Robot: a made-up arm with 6 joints. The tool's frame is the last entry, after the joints.
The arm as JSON. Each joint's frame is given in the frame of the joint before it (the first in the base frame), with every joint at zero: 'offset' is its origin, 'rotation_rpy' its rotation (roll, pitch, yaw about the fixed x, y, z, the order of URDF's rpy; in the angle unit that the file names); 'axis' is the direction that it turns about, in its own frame. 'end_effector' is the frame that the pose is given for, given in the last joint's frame.
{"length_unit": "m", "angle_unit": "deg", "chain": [
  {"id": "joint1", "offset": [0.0, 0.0, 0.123], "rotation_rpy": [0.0, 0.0, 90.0], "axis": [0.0, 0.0, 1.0]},
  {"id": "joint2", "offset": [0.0, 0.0, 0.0], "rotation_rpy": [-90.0, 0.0, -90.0], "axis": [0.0, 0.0, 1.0]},
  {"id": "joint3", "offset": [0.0, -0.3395, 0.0], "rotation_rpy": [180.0, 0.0, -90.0], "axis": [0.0, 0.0, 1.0]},
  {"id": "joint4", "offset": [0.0, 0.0, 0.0], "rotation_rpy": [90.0, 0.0, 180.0], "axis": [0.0, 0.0, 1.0]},
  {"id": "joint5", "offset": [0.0, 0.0, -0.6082], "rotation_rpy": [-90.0, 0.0, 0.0], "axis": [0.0, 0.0, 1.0]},
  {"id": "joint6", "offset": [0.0, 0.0, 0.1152], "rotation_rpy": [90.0, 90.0, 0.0], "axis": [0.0, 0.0, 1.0]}
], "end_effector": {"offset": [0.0, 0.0, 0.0], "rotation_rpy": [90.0, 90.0, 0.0]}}
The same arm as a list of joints. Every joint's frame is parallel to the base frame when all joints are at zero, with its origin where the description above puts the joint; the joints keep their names.
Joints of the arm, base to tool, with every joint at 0 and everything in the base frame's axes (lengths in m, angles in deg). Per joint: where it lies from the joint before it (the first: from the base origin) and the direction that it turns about. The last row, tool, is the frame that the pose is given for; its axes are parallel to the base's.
joint1: axis 0 0 1 origin 0 0 0.123
joint2: axis 0 1 0 origin 0 0 0
joint3: axis 0 -1 0 origin 0 0 0.3395
joint4: axis -1 0 0 origin 0 0 0
joint5: axis 0 -1 0 origin 0.6082 0 0
joint6: axis -1 0 0 origin 0 -0.1152 0
tool: origin 0 0 0

